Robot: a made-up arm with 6 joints.
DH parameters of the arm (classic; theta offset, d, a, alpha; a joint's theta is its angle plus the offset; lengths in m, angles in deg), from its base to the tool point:
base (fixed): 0 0 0.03 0
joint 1: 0 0.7 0.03 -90
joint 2: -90 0 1.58 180
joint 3: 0 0.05 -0.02 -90
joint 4: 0 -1.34 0.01 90
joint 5: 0 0.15 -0.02 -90
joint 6: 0 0.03 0 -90
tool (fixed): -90 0.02 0 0
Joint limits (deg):
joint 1: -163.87..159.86
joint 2: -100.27..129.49
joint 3: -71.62..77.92
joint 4: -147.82..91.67
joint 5: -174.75..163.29
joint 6: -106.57..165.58
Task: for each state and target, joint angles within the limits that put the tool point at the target. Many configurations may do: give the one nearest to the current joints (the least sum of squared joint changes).
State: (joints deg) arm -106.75 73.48 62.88 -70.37 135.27 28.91
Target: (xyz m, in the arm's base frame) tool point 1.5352 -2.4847 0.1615
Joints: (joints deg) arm -56.82 91.11 75.59 -72.12 134.72 29.69
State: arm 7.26 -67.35 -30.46 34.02 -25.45 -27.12
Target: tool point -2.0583 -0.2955 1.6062
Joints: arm 4.06 -99.84 13.19 37.24 -26.35 -27.86
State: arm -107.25 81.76 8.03 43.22 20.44 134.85
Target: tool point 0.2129 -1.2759 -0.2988
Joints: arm -73.20 79.43 -26.88 41.91 19.90 134.33
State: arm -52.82 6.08 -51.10 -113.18 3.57 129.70
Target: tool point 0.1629 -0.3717 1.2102
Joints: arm -72.87 -19.22 -59.79 -105.23 0.63 130.17
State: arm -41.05 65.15 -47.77 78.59 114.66 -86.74
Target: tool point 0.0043 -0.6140 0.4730
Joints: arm -78.79 54.12 -71.62 57.22 113.98 -83.60
